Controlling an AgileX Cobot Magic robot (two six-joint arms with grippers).
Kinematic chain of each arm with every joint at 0, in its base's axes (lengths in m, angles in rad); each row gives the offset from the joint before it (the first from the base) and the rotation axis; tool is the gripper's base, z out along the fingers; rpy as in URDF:
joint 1: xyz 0 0 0.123 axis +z
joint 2: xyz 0 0 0 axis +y
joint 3: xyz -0.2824 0 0.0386 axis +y
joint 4: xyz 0.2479 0 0.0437 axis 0.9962 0 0.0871
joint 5: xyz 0 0 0 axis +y
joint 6: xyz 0.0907 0 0.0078 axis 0.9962 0 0.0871
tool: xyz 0 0 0 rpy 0 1.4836 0
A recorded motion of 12 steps. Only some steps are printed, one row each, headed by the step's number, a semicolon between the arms.
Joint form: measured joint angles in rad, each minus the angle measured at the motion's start. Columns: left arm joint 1, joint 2, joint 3, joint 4, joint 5, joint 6; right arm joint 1, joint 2, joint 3, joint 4, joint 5, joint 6.
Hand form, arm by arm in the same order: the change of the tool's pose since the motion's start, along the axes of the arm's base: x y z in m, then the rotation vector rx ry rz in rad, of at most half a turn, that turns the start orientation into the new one. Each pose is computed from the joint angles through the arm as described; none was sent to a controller.
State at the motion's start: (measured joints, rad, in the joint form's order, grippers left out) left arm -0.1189 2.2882 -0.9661 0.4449 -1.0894 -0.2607; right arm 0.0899 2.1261 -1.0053 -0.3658 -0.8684 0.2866
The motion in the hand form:
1: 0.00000 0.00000 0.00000 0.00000 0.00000 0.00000; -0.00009 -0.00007 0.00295 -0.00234 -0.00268 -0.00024
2: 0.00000 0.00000 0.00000 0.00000 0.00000 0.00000; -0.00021 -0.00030 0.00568 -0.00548 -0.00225 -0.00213
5: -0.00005 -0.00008 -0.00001 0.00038 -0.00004 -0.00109; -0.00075 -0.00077 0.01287 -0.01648 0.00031 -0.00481
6: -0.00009 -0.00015 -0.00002 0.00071 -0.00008 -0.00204; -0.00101 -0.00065 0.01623 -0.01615 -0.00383 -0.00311
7: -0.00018 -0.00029 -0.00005 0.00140 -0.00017 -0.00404; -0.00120 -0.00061 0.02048 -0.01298 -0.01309 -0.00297
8: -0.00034 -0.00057 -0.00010 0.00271 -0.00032 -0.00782; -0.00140 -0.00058 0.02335 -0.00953 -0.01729 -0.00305
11: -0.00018 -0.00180 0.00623 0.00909 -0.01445 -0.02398; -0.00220 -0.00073 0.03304 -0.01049 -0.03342 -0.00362
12: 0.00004 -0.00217 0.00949 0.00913 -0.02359 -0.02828; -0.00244 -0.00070 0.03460 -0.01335 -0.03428 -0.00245
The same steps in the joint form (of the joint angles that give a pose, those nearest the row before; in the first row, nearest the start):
1: 0.0000 0.0000 0.0000 0.0000 0.0000 0.0000; 0.0000 -0.0085 0.0000 -0.0011 0.0065 0.0000
2: 0.0000 0.0000 0.0000 0.0000 0.0000 0.0000; 0.0000 -0.0173 0.0000 -0.0011 0.0166 0.0000
5: 0.0000 0.0000 0.0000 0.0012 0.0000 0.0000; 0.0000 -0.0409 0.0000 -0.0046 0.0457 0.0000
6: 0.0000 0.0000 0.0000 0.0022 0.0000 0.0000; 0.0000 -0.0500 0.0000 -0.0086 0.0501 0.0037
7: 0.0000 0.0000 0.0000 0.0043 0.0000 0.0000; 0.0000 -0.0603 0.0000 -0.0095 0.0501 0.0067
8: 0.0000 0.0000 0.0000 0.0083 0.0000 0.0000; 0.0000 -0.0677 0.0000 -0.0109 0.0518 0.0113
11: 0.0000 -0.0173 0.0000 0.0262 0.0045 0.0000; 0.0000 -0.0933 0.0000 -0.0133 0.0616 0.0133
12: 0.0000 -0.0253 0.0000 0.0306 0.0034 0.0000; 0.0000 -0.0982 0.0000 -0.0160 0.0662 0.0133

